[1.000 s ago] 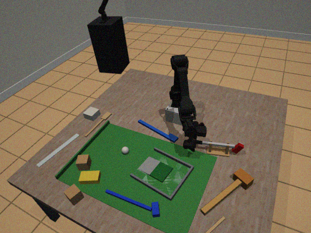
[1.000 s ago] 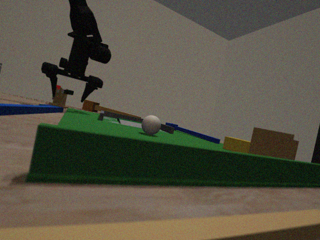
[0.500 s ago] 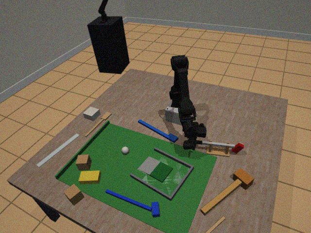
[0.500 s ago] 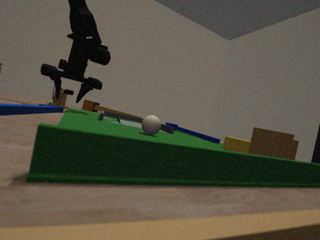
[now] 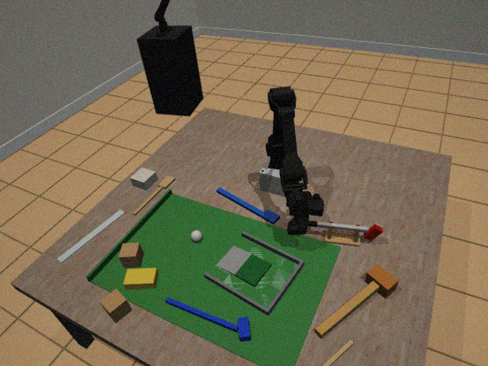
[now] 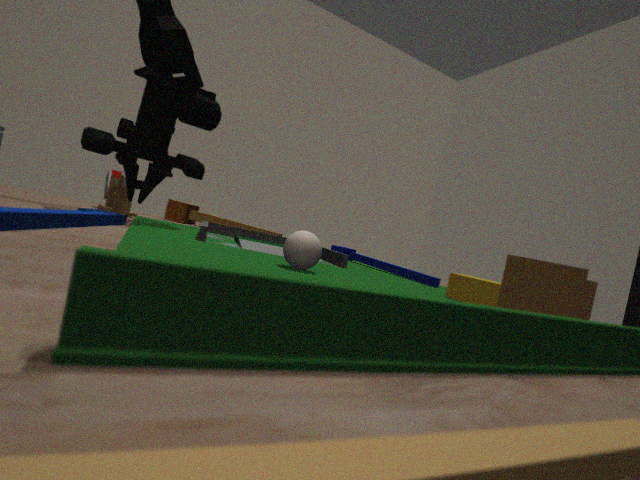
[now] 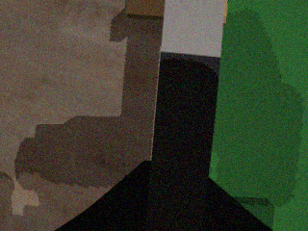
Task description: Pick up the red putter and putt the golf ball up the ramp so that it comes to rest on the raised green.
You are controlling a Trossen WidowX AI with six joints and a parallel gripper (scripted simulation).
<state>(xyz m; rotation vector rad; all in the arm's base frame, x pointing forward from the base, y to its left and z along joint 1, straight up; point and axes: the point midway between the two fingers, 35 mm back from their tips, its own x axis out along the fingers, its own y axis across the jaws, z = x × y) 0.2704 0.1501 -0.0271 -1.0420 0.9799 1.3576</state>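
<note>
My gripper tip is 1 cm past the red putter, 11 cm to the right of it and 3 cm below it. Round my gripper tip: green mat: 20 cm ahead, 28 cm to the right, 3 cm below; then yellow block: 32 cm ahead, 49 cm to the right, 1 cm below; then white golf ball: 11 cm ahead, 38 cm to the right, 1 cm below.
</note>
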